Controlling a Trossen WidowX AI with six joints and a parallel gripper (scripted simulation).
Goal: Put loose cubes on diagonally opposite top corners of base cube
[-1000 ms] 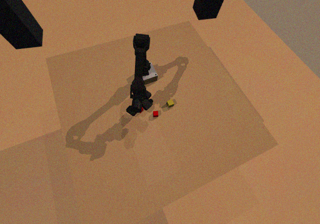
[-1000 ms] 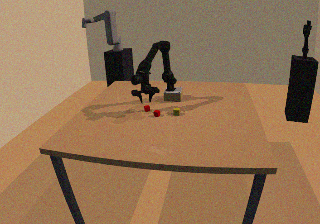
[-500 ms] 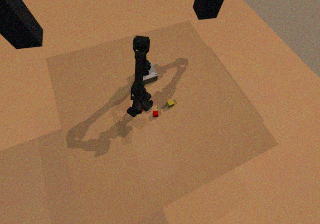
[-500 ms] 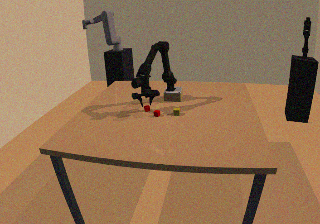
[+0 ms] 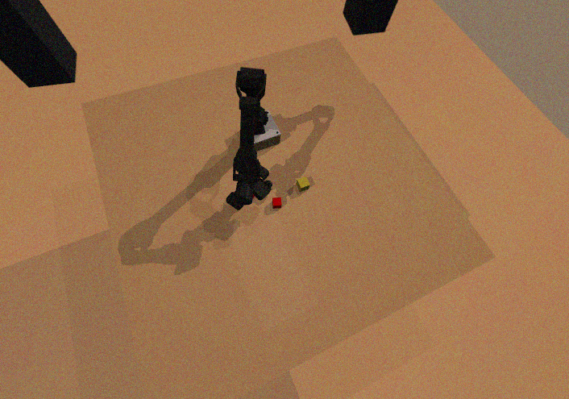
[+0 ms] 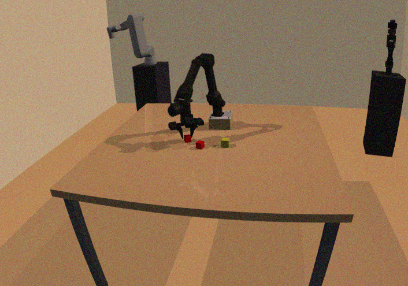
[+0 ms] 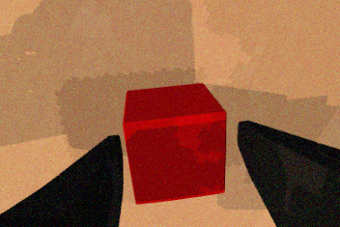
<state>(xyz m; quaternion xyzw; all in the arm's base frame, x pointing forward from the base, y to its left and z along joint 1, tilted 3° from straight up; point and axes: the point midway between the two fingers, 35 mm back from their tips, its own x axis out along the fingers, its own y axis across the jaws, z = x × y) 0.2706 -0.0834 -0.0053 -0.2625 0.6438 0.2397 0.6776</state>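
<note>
Now: gripper tip 22 cm to the right of the yellow base cube.
</note>
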